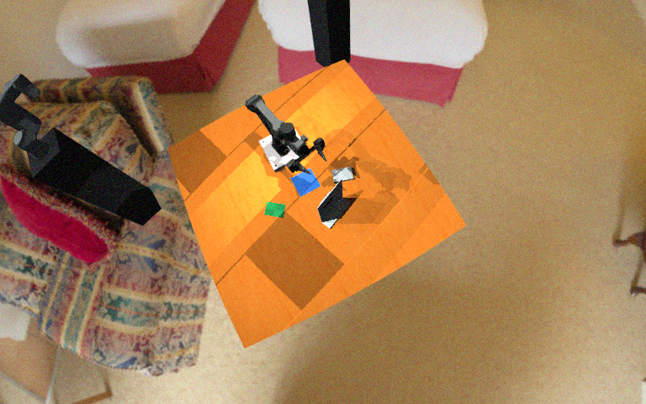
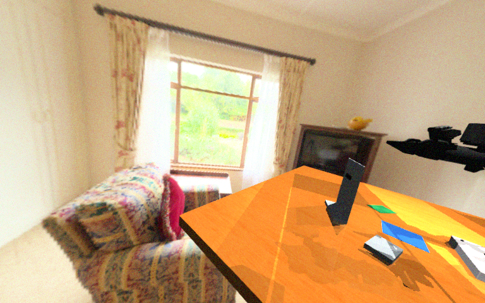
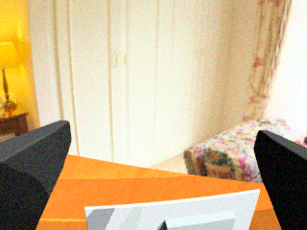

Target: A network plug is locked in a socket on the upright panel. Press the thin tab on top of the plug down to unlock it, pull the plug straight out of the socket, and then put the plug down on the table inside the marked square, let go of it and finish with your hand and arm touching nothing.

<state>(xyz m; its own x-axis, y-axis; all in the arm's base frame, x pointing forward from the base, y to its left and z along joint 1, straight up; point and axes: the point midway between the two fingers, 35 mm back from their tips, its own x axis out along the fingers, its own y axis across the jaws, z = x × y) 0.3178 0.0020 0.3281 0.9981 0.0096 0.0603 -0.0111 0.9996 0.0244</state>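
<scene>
The plug is 70 mm ahead of my gripper tip, 20 mm to the right of it and 180 mm below it. From my gripper tip the other things lie so: blue square (130 mm behind, 30 mm to the right, 360 mm below); then green square (120 mm behind, 240 mm to the right, 360 mm below).
</scene>
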